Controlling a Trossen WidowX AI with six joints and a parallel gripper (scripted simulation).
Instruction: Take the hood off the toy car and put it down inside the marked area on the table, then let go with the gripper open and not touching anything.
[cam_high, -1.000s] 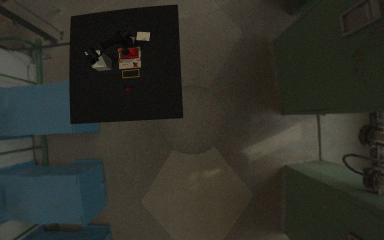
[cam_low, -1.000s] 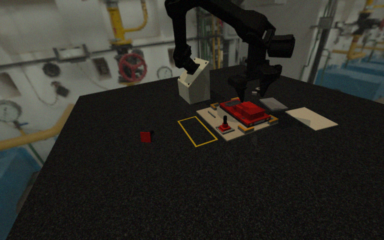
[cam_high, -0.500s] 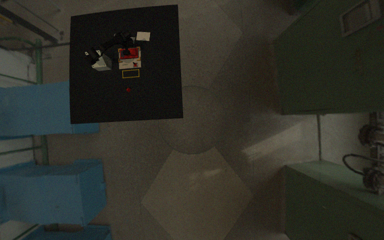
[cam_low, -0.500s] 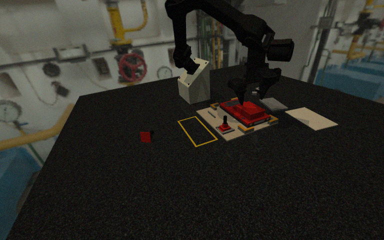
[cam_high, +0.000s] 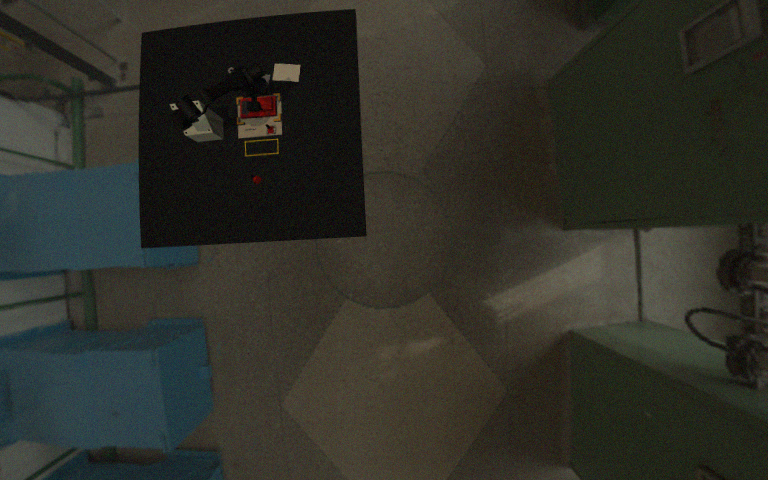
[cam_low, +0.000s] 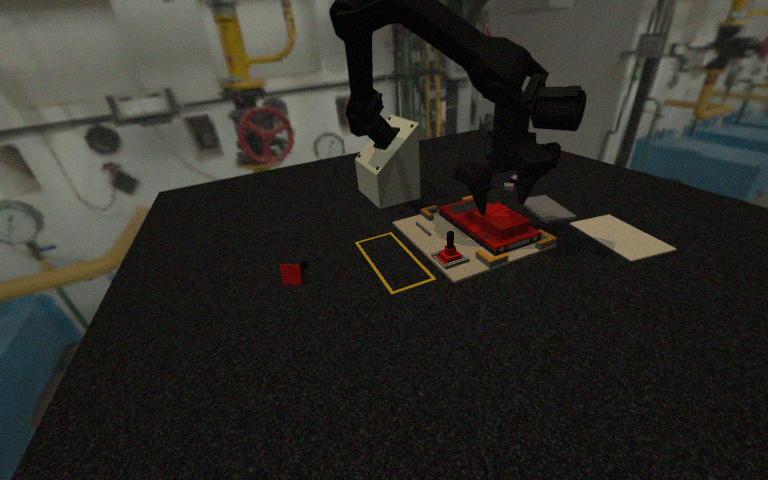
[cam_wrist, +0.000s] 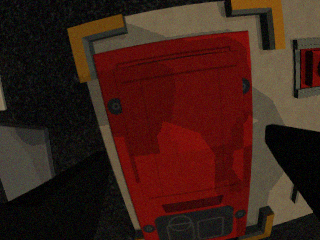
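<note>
Now: the hood 2 cm below my gripper tip. Also, from my gripper tip: beige plate 18 cm to the left, 14 cm ahead, 6 cm below; then small ring 25 cm to the left, 17 cm behind, 5 cm below; then grey plate 17 cm to the left, 6 cm below, 2 cm behind.
</note>
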